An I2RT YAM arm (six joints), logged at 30 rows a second.
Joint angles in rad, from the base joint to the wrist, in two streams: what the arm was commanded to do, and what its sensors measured. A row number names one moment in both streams.
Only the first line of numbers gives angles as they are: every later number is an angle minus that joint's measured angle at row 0.
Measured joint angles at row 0:
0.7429, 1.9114, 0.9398, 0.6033, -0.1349, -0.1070
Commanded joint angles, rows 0 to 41:
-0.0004, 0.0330, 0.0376, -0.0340, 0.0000, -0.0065
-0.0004, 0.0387, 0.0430, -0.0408, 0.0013, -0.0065
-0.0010, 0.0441, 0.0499, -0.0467, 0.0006, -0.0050
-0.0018, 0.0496, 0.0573, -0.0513, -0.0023, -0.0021
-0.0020, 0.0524, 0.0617, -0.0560, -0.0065, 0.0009
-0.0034, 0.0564, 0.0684, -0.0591, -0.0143, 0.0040
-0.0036, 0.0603, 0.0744, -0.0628, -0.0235, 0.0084
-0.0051, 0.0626, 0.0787, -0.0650, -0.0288, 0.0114
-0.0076, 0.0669, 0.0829, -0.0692, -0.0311, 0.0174
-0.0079, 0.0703, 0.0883, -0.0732, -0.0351, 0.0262
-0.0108, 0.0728, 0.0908, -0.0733, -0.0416, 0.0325
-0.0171, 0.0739, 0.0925, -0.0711, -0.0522, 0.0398
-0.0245, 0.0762, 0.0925, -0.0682, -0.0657, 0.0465
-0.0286, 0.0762, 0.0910, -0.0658, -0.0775, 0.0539
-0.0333, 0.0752, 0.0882, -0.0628, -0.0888, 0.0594
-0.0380, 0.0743, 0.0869, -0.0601, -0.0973, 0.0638
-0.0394, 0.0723, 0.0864, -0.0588, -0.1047, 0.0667
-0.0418, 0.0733, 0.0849, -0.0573, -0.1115, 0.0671
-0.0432, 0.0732, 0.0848, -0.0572, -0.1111, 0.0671
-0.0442, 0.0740, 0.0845, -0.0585, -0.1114, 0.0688
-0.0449, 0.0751, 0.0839, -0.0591, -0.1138, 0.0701
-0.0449, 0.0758, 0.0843, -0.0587, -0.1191, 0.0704
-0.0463, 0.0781, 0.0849, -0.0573, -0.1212, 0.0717
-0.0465, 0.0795, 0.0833, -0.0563, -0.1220, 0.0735
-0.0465, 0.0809, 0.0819, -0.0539, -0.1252, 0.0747
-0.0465, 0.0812, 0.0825, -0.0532, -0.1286, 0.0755
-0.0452, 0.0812, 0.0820, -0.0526, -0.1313, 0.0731
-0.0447, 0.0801, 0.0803, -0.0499, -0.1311, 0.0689
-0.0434, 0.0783, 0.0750, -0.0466, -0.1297, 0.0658
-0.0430, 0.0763, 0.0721, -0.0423, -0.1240, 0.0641
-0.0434, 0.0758, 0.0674, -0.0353, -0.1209, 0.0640
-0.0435, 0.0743, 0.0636, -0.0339, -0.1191, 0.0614
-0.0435, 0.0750, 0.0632, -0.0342, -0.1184, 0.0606
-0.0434, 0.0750, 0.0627, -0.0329, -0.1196, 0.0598
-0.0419, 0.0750, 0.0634, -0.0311, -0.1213, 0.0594
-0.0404, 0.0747, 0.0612, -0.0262, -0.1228, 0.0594
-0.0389, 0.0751, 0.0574, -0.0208, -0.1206, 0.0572
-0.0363, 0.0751, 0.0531, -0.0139, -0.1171, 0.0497
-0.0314, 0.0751, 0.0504, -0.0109, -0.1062, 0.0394
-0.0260, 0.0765, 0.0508, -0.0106, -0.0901, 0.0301
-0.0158, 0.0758, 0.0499, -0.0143, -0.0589, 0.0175
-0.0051, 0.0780, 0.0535, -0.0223, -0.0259, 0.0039
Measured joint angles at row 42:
-0.0358, 0.0606, 0.0625, -0.0336, -0.0778, 0.0393
